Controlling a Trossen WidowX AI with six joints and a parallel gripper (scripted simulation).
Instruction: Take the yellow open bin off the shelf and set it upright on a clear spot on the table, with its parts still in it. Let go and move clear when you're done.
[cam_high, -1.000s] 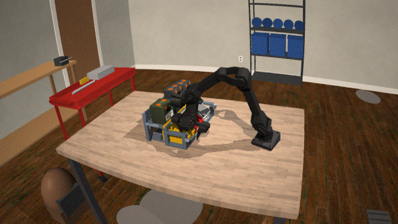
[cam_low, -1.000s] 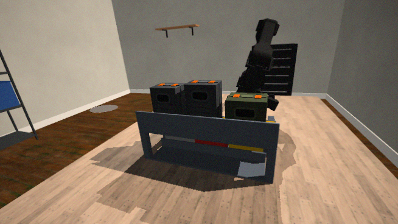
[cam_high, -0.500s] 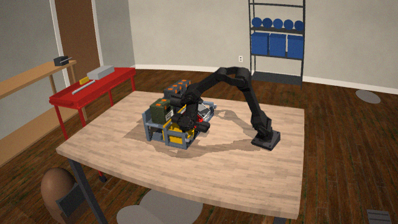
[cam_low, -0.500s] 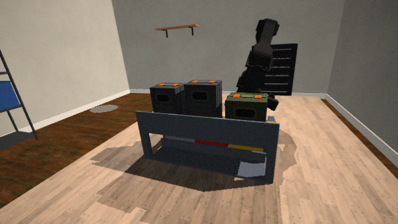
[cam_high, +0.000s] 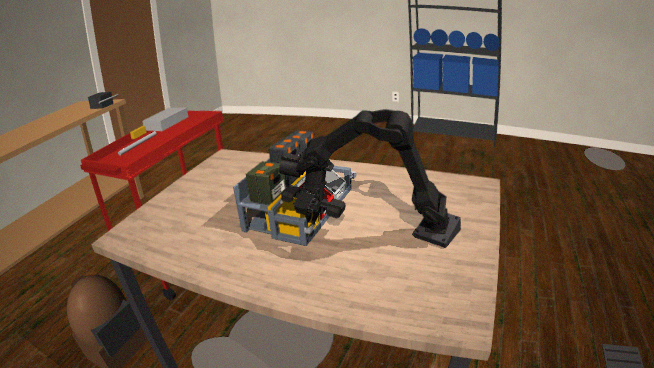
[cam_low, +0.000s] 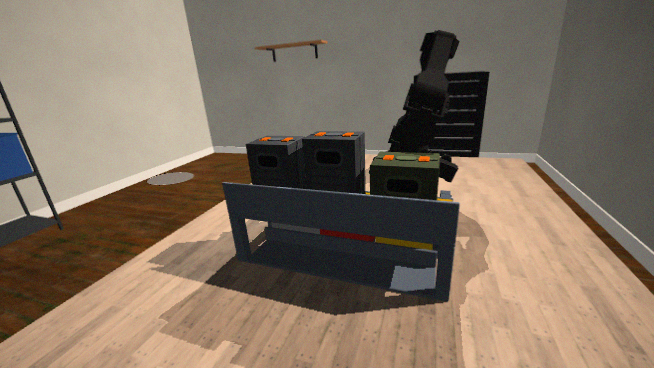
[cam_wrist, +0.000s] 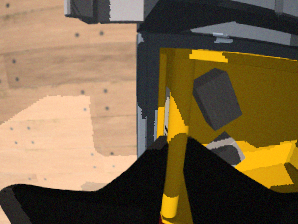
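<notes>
The yellow open bin lies 70 mm ahead of my hand, 10 mm to the left of it and 20 mm below it. The rest, counted from my hand: green case (150 mm ahead, 10 mm to the left, 90 mm above); red bin (70 mm ahead, 110 mm to the right, 20 mm below).
</notes>
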